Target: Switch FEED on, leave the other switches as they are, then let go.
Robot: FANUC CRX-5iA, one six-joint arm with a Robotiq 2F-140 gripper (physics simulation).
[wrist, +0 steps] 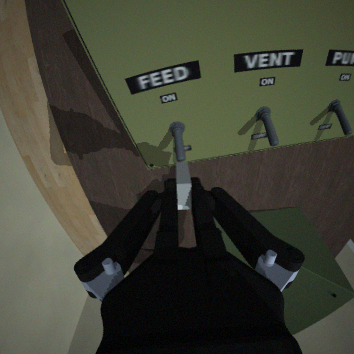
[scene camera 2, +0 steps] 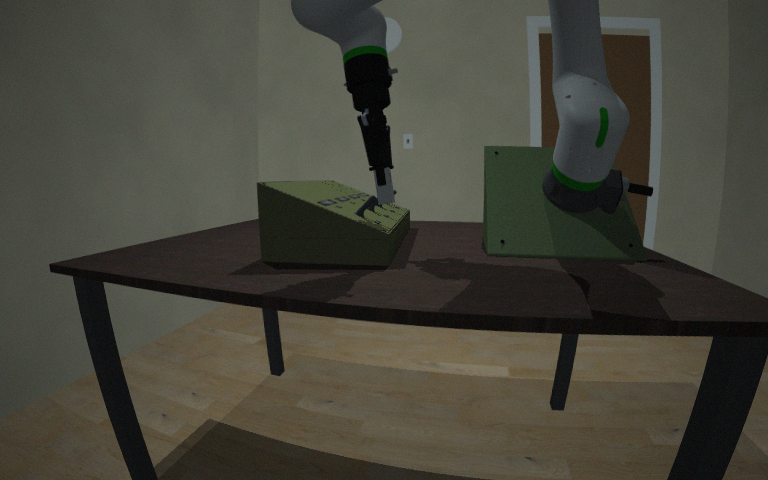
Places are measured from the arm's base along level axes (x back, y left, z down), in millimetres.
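Pixels of known places: gripper, between the fingertips: [wrist: 181, 171] [scene camera 2: 386, 203]; arm's base, origin of its link: [scene camera 2: 572, 189].
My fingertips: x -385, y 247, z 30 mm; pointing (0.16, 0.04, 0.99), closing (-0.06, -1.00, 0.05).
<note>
Ahead of a thing's pixels: the offset from my fingertips to its top centre. "*": to the spot under its first point. Level surfaces: height alone.
The FEED switch {dx -41, dy +5, dz -17 mm} [scene camera 2: 367, 207] [wrist: 179, 144] is a grey toggle lever at the panel's corner. It leans away from its ON label, over the small lower label, which it partly hides. My gripper [scene camera 2: 385, 202] [wrist: 181, 171] is shut and empty. Its pale fingertips are right at the free end of the FEED lever; whether they touch it I cannot tell. The VENT switch {* dx -71, dy -108, dz -2 mm} [wrist: 268, 127] and the PUMP switch {* dx -99, dy -223, dz -1 mm} [wrist: 342, 118] stand to the right in the wrist view and lean the same way.
The yellow-green sloped console [scene camera 2: 322, 243] [wrist: 215, 25] stands on the dark table {dz +110 mm} [scene camera 2: 186, 277] [wrist: 240, 180]. A larger green slanted box [scene camera 2: 515, 203] [wrist: 320, 270] stands to its right in the scene view, with another grey arm [scene camera 2: 589, 124] in front of it.
</note>
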